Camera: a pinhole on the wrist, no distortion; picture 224 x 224 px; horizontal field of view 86.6 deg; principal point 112.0 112.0 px. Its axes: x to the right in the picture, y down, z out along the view. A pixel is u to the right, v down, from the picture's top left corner.
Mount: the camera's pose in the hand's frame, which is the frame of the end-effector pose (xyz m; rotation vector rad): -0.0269 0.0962 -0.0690 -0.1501 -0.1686 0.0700
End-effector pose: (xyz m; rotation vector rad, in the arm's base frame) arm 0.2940 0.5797 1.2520 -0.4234 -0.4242 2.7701
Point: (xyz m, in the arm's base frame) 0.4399 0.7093 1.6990
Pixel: outside the picture
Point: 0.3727 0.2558 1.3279
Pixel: 48.5 178.0
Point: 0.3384 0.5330 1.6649
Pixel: 92.1 39.2
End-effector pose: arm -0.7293 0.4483 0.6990 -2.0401 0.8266 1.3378
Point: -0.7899 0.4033 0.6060
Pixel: outside the picture
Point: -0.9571 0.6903 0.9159
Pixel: 23.4 62.3
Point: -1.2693 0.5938 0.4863
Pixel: 140.4 141.6
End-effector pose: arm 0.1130 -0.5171 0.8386 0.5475 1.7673 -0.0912
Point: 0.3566 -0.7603 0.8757
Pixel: 84.2 25.8
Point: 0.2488 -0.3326 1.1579
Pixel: outside the picture
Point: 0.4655 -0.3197 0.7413
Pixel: 178.2 159.6
